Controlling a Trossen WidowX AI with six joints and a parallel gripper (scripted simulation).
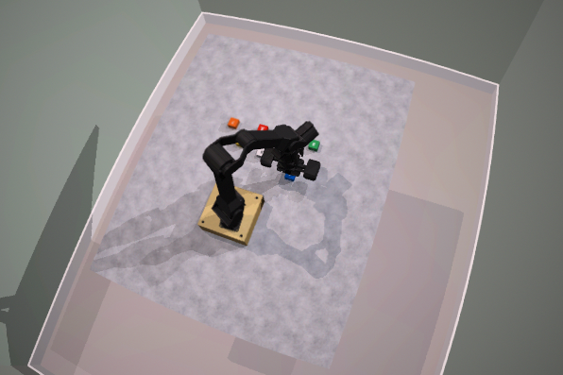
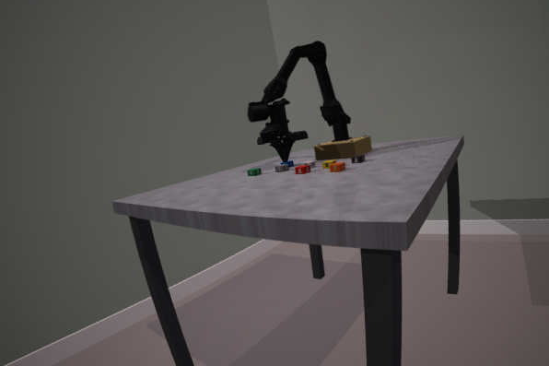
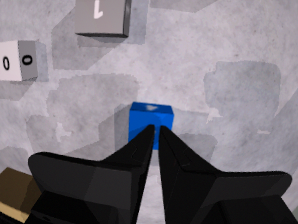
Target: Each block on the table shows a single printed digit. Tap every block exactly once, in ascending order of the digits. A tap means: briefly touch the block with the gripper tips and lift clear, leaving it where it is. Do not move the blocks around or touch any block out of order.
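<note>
Right now my gripper tip is 10 mm to the right of the blue block and 10 mm above it. From my gripper tip the other things lie so: green block 130 mm ahead, 40 mm to the right, 10 mm below; then white block 60 mm ahead, 120 mm to the left, 10 mm below; then grey block 80 mm ahead, 40 mm to the left, 10 mm below.
</note>
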